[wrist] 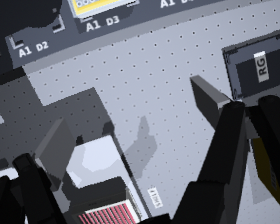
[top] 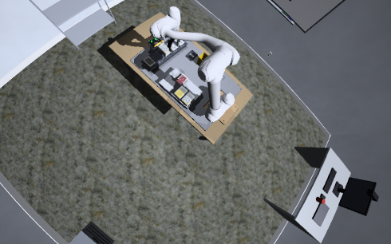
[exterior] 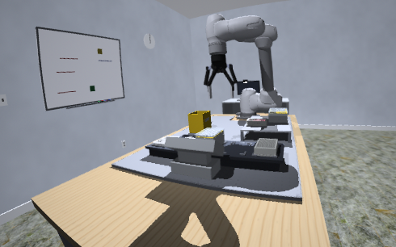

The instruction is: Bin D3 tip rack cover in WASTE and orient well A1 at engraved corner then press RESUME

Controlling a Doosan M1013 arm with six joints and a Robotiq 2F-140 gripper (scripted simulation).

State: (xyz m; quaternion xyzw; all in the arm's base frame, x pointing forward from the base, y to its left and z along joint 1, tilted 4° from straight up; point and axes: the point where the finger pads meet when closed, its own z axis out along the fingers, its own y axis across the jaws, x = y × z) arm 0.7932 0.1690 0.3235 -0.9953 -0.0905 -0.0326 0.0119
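Right now the yellow-framed tip rack is 180 mm below my hand, 160 mm ahead of it and 20 mm to the left of it. From my hand the other things lie so: yellow waste bin 320 mm to the right, 230 mm below, 230 mm behind; then raised shelf 360 mm behind, 210 mm below, 140 mm to the left; then red-topped labware item 290 mm behind, 200 mm below, 90 mm to the left.
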